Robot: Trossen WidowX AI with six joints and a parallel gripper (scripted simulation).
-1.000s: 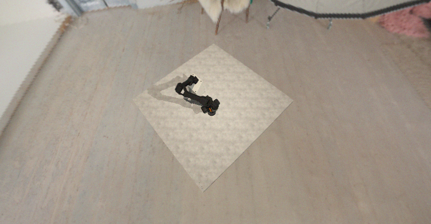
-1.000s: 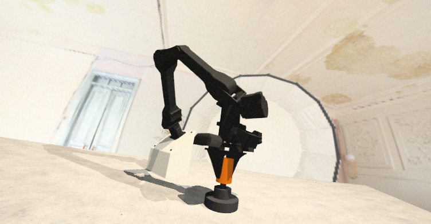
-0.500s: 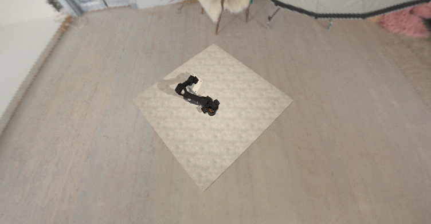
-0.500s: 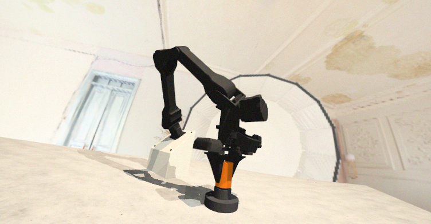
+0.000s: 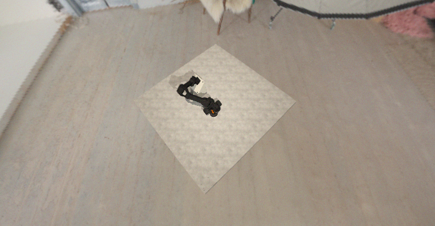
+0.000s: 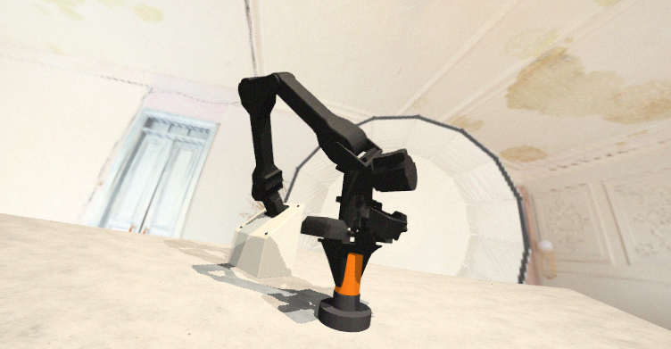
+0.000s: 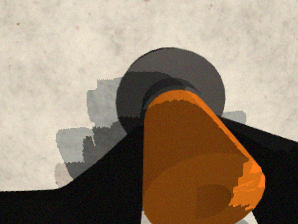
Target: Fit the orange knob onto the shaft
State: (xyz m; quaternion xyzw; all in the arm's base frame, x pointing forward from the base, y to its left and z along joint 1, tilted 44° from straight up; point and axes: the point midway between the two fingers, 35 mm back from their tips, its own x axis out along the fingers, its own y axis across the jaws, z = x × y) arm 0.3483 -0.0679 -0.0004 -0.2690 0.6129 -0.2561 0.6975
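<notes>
Right now my gripper tip is 20 mm below the orange knob. The rest, counted from my gripper tip: dark round pedestal 20 mm below.
</notes>
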